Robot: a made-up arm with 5 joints.
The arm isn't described. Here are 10 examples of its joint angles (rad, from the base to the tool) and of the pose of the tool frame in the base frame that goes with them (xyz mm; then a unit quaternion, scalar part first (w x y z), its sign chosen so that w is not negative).
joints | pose
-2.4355 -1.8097 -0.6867 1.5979 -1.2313 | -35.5 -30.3 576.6 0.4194 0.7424 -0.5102 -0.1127
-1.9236 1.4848 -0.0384 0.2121 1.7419 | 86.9 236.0 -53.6 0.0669 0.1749 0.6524 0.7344
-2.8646 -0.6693 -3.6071 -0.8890 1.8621 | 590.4 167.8 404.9 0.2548 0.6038 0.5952 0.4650
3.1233 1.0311 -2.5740 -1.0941 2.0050 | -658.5 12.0 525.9 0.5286 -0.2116 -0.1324 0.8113
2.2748 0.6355 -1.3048 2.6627 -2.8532 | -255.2 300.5 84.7 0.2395 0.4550 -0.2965 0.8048
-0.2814 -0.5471 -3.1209 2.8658 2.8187 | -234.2 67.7 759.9 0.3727 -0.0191 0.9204 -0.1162
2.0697 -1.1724 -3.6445 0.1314 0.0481 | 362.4 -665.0 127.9 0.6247 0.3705 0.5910 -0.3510
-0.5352 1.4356 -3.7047 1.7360 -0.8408 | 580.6 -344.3 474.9 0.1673 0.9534 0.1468 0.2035
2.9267 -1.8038 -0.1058 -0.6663 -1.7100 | -70.1 15.3 563.3 0.5488 0.1897 -0.2047 -0.7880
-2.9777 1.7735 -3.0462 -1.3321 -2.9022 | -657.8 -108.8 209.5 0.1931 0.2650 -0.0100 -0.9447
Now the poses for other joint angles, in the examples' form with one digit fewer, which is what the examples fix.
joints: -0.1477 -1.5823 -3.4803 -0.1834 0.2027
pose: -681 101 -122 0.014 0.855 -0.151 -0.495
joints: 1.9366 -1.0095 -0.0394 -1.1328 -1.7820
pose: -89 233 404 0.068 0.131 -0.443 -0.884
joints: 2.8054 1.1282 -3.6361 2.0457 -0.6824
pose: -542 189 602 0.200 0.168 -0.959 -0.112
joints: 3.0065 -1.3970 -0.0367 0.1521 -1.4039
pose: -303 41 389 0.429 0.475 -0.646 -0.416
